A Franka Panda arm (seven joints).
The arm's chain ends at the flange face. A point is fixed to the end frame.
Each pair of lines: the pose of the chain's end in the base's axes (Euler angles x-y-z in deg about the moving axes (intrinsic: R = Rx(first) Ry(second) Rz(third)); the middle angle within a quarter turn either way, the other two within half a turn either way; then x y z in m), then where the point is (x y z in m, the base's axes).
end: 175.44 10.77 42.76 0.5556 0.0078 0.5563
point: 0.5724 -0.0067 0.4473
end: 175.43 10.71 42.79 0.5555 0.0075 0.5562
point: 0.5722 -0.0070 0.4472
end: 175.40 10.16 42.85 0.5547 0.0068 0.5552
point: 0.5703 -0.0078 0.4461
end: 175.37 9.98 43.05 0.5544 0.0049 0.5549
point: 0.5697 -0.0098 0.4457
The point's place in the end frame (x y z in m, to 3 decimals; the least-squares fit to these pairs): 0.001 0.007 0.111
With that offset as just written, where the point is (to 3 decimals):
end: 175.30 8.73 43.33 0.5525 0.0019 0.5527
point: 0.565 -0.013 0.443
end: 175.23 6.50 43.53 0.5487 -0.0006 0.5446
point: 0.557 -0.016 0.435
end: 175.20 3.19 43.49 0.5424 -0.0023 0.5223
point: 0.544 -0.017 0.412
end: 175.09 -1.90 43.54 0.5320 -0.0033 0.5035
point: 0.524 -0.019 0.394
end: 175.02 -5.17 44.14 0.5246 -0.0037 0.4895
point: 0.510 -0.019 0.380
